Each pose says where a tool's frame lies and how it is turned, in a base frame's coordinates. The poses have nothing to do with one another.
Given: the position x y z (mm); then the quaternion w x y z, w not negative.
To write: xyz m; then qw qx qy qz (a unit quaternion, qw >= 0). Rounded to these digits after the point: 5 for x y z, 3 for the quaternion.
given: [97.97 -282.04 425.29 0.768 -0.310 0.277 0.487]
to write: [0.09797 -0.28204 0.42529 0.768 -0.310 0.277 0.487]
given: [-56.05 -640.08 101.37 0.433 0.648 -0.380 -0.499]
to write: [-0.05605 -0.64008 0.10137 0.433 0.648 -0.380 -0.499]
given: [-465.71 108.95 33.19 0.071 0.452 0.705 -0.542]
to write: [-0.46571 0.10895 0.03319 0.071 0.452 0.705 -0.542]
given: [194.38 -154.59 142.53 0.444 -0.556 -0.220 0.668]
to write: [0.19438 -0.15459 0.14253 0.444 -0.556 -0.220 0.668]
